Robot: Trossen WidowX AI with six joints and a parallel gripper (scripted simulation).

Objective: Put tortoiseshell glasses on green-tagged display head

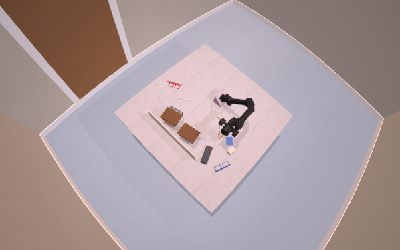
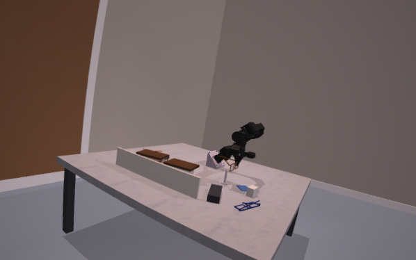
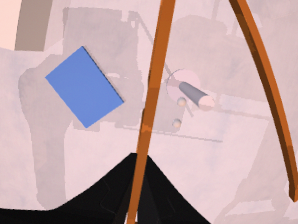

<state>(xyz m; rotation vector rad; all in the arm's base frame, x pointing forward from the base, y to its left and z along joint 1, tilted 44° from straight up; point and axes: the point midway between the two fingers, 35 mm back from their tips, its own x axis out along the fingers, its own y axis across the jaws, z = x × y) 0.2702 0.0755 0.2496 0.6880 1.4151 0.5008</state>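
Now: the round base 30 mm ahead of my gripper tip, 50 mm to the right of it and 90 mm below it. Round my gripper tip: dark box (260 mm ahead, 20 mm to the right, 100 mm below); white cube (90 mm ahead, 140 mm to the left, 90 mm below); blue card (20 mm ahead, 70 mm to the left, 120 mm below).
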